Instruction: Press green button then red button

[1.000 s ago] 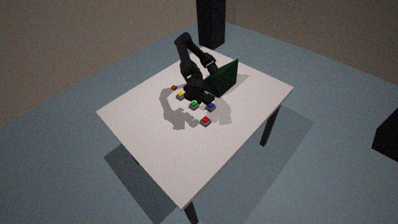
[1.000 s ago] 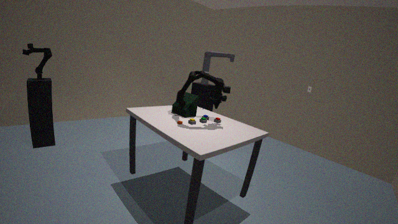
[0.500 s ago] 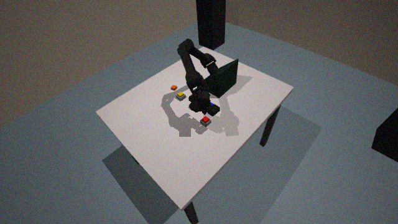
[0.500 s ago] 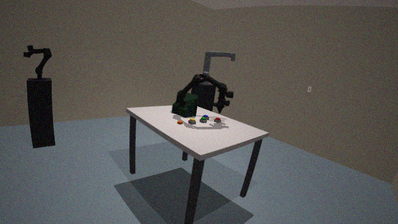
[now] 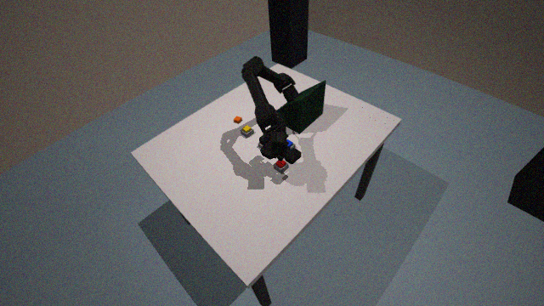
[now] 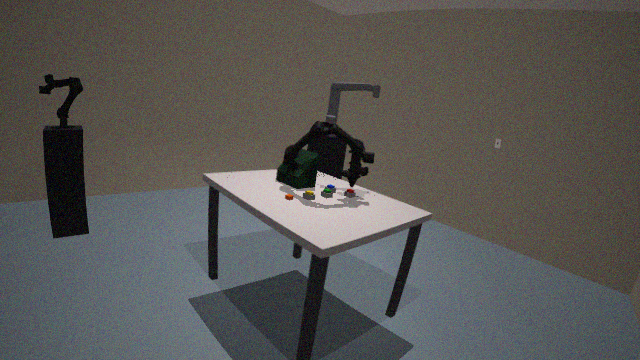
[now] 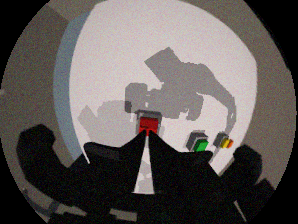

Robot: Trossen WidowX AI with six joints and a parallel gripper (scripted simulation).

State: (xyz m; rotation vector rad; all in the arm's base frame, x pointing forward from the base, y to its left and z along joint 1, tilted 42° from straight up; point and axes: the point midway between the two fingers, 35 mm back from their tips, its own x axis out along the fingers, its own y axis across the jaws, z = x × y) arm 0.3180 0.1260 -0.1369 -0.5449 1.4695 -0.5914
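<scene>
The red button lies 20 mm below my gripper tip. Also, from my gripper tip: green button (50 mm behind, 150 mm to the right, 20 mm below); then blue button (110 mm behind, 50 mm to the right, 20 mm below); then yellow button (60 mm behind, 280 mm to the right, 20 mm below).
</scene>
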